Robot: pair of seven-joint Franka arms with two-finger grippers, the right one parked.
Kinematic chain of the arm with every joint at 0, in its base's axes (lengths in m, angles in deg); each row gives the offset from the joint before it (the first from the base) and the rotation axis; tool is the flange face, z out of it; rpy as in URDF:
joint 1: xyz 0 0 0.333 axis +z
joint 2: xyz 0 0 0 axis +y
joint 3: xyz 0 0 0.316 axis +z
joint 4: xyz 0.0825 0 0 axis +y
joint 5: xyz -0.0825 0 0.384 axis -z
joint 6: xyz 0 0 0 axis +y
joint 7: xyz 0.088 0 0 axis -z
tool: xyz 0 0 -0.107 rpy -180 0 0
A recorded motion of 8 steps. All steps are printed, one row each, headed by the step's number.
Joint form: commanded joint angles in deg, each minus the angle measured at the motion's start. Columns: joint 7, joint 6, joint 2, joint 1, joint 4, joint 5, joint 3.
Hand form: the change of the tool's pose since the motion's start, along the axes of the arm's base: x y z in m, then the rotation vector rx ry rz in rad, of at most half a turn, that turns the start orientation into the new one. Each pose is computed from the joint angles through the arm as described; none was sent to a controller.
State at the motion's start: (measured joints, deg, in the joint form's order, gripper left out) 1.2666 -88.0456 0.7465 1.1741 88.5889 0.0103 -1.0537
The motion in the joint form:
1: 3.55 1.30 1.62 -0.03 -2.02 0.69 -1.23
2: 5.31 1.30 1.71 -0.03 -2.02 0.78 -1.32
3: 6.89 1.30 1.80 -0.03 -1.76 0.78 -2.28
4: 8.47 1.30 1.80 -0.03 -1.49 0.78 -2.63
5: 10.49 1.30 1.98 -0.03 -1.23 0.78 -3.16
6: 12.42 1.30 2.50 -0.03 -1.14 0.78 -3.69
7: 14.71 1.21 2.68 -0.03 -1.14 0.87 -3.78
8: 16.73 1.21 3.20 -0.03 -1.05 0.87 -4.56
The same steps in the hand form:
1: 0.0064 -0.0133 -0.0012 -0.0152 0.0154 -0.0842
2: 0.0068 -0.0143 -0.0021 -0.0179 0.0167 -0.1165
3: 0.0069 -0.0235 -0.0051 -0.0196 0.0226 -0.1608
4: 0.0066 -0.0268 -0.0072 -0.0210 0.0272 -0.1944
5: 0.0071 -0.0319 -0.0111 -0.0233 0.0346 -0.2388
6: 0.0093 -0.0369 -0.0169 -0.0266 0.0449 -0.2816
7: 0.0103 -0.0379 -0.0186 -0.0304 0.0459 -0.3231
8: 0.0121 -0.0453 -0.0244 -0.0346 0.0561 -0.3717

